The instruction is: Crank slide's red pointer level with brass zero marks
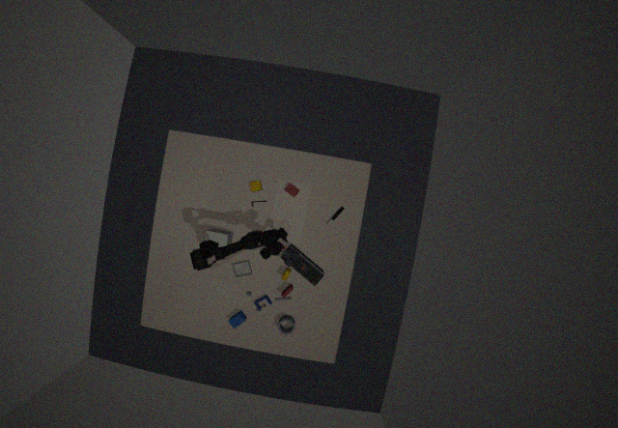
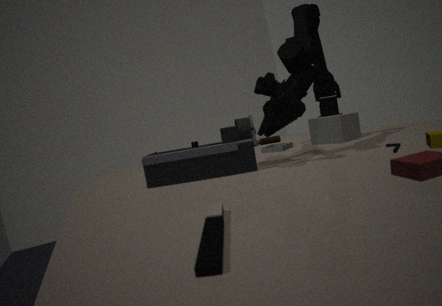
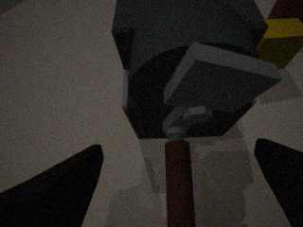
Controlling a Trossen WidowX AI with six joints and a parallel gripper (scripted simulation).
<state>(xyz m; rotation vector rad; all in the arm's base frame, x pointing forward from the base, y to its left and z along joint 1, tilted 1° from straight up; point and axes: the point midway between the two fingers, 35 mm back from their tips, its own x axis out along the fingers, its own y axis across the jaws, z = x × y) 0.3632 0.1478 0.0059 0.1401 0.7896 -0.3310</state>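
Right now the brown crank handle is 20 mm behind my gripper tip, 10 mm to the left of it and 10 mm below it. From my gripper tip the other things lie so: red pointer: 150 mm ahead, 70 mm to the right, 10 mm above; grey plate: 230 mm to the right, 190 mm behind, 70 mm below; blue piece: 550 mm to the right, 110 mm behind, 60 mm below.
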